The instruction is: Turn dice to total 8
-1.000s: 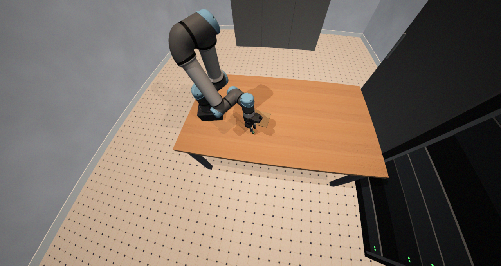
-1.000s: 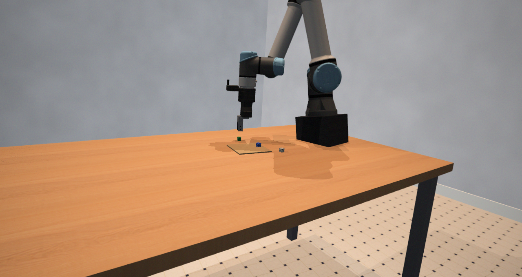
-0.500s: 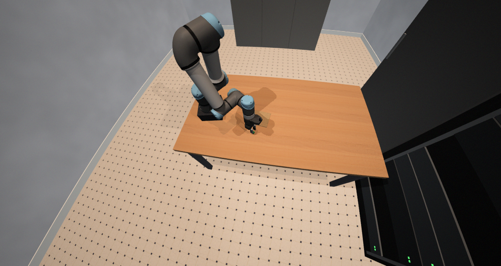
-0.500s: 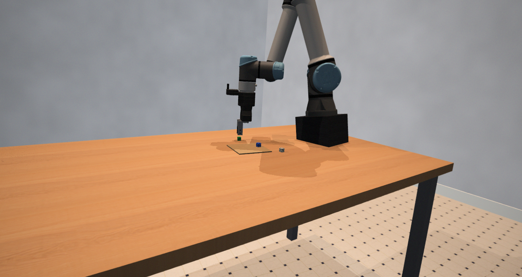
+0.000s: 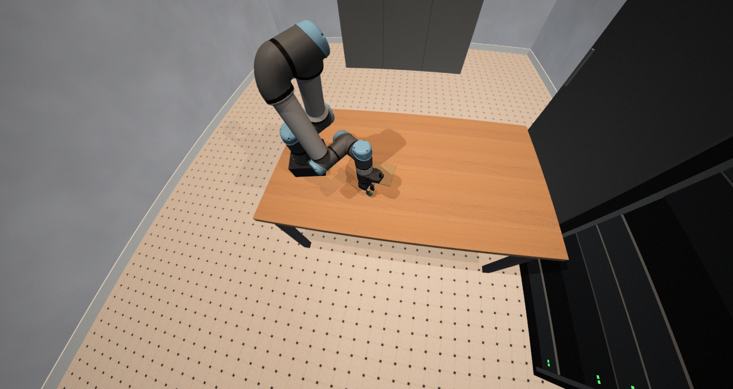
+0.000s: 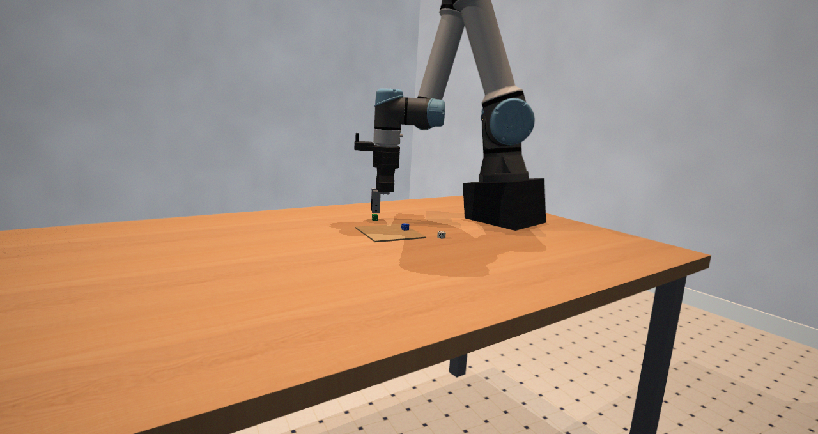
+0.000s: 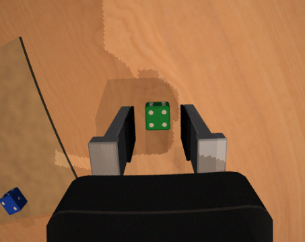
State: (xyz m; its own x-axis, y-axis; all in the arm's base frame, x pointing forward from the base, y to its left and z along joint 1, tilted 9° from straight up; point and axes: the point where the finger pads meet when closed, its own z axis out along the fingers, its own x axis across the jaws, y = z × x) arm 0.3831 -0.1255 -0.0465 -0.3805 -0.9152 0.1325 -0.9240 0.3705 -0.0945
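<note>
Now: hand 3 cm above the green die. From my hand the other things lie so: white die 7 cm behind, 23 cm to the left, 3 cm below; mat 3 cm ahead, 14 cm to the left, 4 cm below; blue die 2 cm behind, 14 cm to the left, 3 cm below.
</note>
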